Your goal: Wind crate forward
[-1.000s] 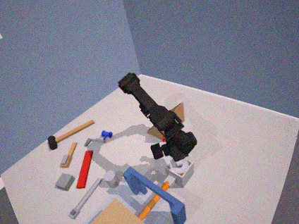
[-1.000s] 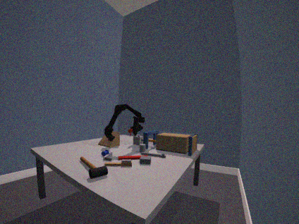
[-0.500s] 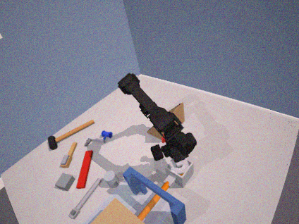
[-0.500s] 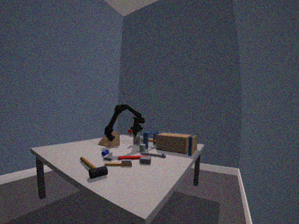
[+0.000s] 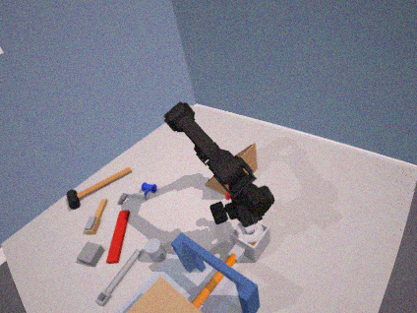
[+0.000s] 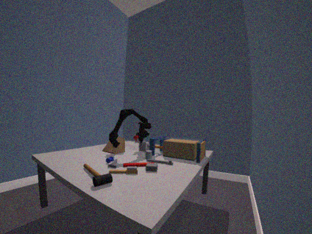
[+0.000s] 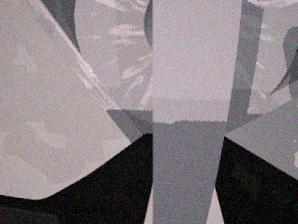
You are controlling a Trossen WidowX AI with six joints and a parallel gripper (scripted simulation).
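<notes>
The winch handle is 10 mm behind my gripper tip, 10 mm to the right of it and 20 mm above it. Also, from my gripper tip: red knob 20 mm behind, 50 mm to the right, 50 mm above; grey winch 10 mm ahead, 30 mm to the left, 60 mm below; blue steel frame 180 mm ahead, 60 mm to the left, 20 mm above.
</notes>
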